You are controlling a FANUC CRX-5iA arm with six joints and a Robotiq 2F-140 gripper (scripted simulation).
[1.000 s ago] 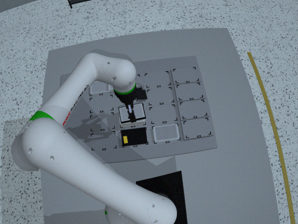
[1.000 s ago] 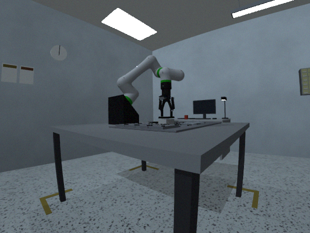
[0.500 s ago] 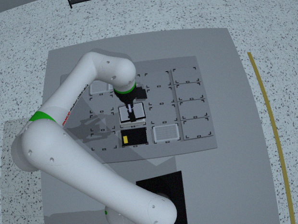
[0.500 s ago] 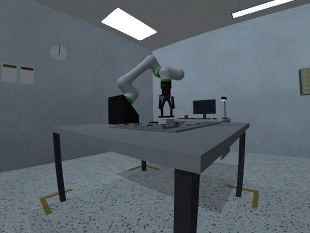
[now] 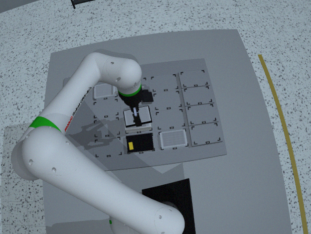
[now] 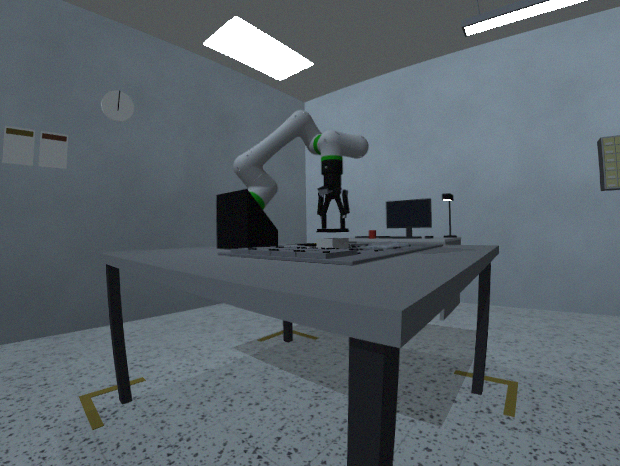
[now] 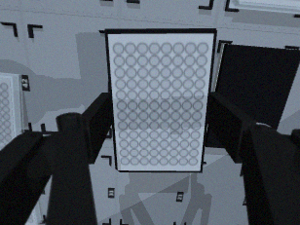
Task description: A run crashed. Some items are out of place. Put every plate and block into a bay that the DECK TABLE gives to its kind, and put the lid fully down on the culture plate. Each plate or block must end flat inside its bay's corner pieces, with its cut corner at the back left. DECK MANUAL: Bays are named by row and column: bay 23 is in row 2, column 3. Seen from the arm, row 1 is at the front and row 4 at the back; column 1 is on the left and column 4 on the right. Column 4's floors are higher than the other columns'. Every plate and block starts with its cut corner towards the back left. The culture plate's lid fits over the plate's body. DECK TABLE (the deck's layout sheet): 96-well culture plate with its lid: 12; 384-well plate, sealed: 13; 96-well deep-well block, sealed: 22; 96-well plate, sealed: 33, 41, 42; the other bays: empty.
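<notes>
Now: hand 10 mm past the deep-well block and 80 mm above it. From my hand the other things lie so: black lid 110 mm behind, 10 mm to the right, 80 mm below; then culture plate 110 mm behind, 10 mm to the right, 90 mm below; then dark-sided plate 20 mm below.
</notes>
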